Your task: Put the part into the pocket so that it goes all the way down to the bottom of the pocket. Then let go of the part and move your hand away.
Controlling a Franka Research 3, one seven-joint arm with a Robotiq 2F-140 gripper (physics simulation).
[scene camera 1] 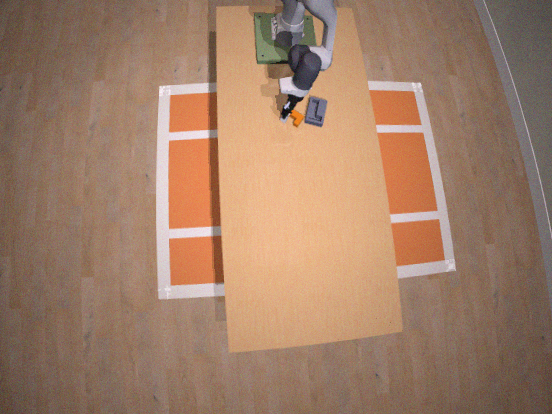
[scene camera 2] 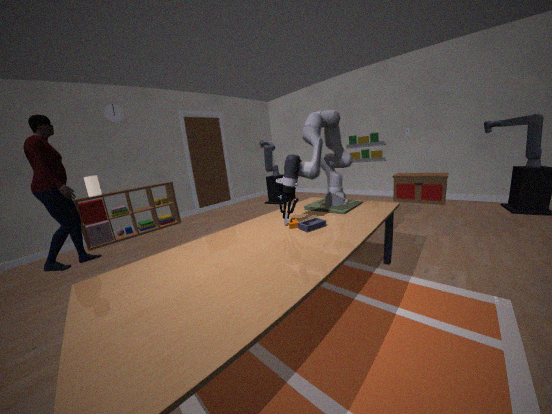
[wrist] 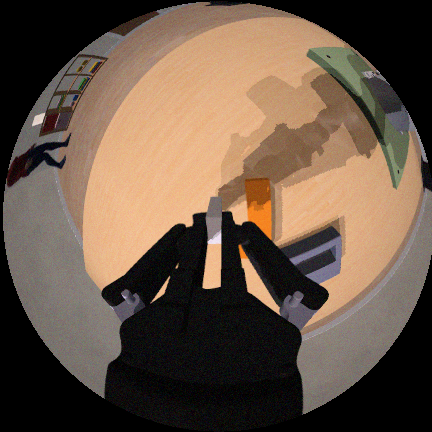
The gripper (wrist: 216, 206) is shut, holding nothing. Also in view: an orange L-shaped part (wrist: 257, 190).
